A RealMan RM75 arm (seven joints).
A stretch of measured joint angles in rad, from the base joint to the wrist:
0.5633, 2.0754, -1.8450, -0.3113, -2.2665, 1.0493, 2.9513
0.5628, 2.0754, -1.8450, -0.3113, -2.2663, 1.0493, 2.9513
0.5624, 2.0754, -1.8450, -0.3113, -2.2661, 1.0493, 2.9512
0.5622, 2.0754, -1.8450, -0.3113, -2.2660, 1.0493, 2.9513
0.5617, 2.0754, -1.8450, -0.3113, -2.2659, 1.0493, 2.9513
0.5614, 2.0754, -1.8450, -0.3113, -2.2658, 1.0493, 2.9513
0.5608, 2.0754, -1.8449, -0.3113, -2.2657, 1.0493, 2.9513
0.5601, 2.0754, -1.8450, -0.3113, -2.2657, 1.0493, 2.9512
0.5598, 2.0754, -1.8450, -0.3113, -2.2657, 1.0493, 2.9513
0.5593, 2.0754, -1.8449, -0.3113, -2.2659, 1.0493, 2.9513
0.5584, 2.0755, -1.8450, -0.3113, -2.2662, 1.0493, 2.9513
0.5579, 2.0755, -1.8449, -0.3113, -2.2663, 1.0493, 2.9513
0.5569, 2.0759, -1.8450, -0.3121, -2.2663, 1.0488, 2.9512
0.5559, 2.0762, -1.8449, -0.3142, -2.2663, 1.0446, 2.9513
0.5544, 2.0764, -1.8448, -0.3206, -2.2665, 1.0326, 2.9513
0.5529, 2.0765, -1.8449, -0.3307, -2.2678, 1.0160, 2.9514
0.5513, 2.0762, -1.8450, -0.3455, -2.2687, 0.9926, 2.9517
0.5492, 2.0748, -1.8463, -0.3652, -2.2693, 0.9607, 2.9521
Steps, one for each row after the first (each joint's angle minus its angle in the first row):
-0.0005, 0.0000, 0.0000, 0.0000, 0.0002, 0.0000, 0.0000
-0.0009, 0.0000, 0.0000, 0.0000, 0.0004, 0.0000, -0.0001
-0.0011, 0.0000, 0.0000, 0.0000, 0.0005, 0.0000, 0.0000
-0.0016, 0.0000, 0.0000, 0.0000, 0.0006, 0.0000, 0.0000
-0.0019, 0.0000, 0.0000, 0.0000, 0.0007, 0.0000, 0.0000
-0.0025, 0.0000, 0.0001, 0.0000, 0.0008, 0.0000, 0.0000
-0.0032, 0.0000, 0.0000, 0.0000, 0.0008, 0.0000, -0.0001
-0.0035, 0.0000, 0.0000, 0.0000, 0.0008, 0.0000, 0.0000
-0.0040, 0.0000, 0.0001, 0.0000, 0.0006, 0.0000, 0.0000
-0.0049, 0.0001, 0.0000, 0.0000, 0.0003, 0.0000, 0.0000
-0.0054, 0.0001, 0.0001, 0.0000, 0.0002, 0.0000, 0.0000
-0.0064, 0.0005, 0.0000, -0.0008, 0.0002, -0.0005, -0.0001
-0.0074, 0.0008, 0.0001, -0.0029, 0.0002, -0.0047, 0.0000
-0.0089, 0.0010, 0.0002, -0.0093, 0.0000, -0.0167, 0.0000
-0.0104, 0.0011, 0.0001, -0.0194, -0.0013, -0.0333, 0.0001
-0.0120, 0.0008, 0.0000, -0.0342, -0.0022, -0.0567, 0.0004
-0.0141, -0.0006, -0.0013, -0.0539, -0.0028, -0.0886, 0.0008

